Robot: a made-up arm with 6 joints.
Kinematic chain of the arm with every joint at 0, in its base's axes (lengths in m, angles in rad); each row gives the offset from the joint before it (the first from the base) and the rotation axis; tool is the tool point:
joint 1: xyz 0 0 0.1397 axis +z
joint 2: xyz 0 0.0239 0 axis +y
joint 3: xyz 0 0 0.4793 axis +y
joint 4: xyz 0 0 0.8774 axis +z
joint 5: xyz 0 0 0 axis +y
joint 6: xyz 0 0 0.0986 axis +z
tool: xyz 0 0 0
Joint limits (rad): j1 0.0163..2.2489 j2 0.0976..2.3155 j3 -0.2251..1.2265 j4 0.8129..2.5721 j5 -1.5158..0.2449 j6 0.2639..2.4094
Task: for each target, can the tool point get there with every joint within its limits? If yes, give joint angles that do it. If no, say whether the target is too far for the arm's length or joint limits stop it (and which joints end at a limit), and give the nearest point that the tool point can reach.
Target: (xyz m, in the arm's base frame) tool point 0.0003 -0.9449 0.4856
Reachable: no: joint limits stop it (at a limit: joint 2, joint 3, joint 4, joint 5) | nearest point 0.0000 -0.1410 1.4838 | short by 1.282 m
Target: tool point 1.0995 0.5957 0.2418
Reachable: yes | joints 0.5201 0.7588 1.0348 2.1674 -0.7142 1.0935
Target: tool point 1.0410 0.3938 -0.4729
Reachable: yes | joints 0.3935 1.4521 0.8585 2.4040 -1.1078 1.2780
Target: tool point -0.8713 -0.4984 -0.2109
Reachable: no: joint limits stop it (at a limit: joint 2, joint 3, joint 4, joint 5) | nearest point -0.0643 -0.0368 -0.9658 | short by 1.198 m
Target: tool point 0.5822 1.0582 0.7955
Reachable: yes | joints 1.0953 0.7252 0.4647 2.3358 -0.9325 0.7063
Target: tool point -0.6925 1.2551 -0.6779
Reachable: no: too far | nearest point -0.6108 1.1070 -0.5814 | short by 0.195 m
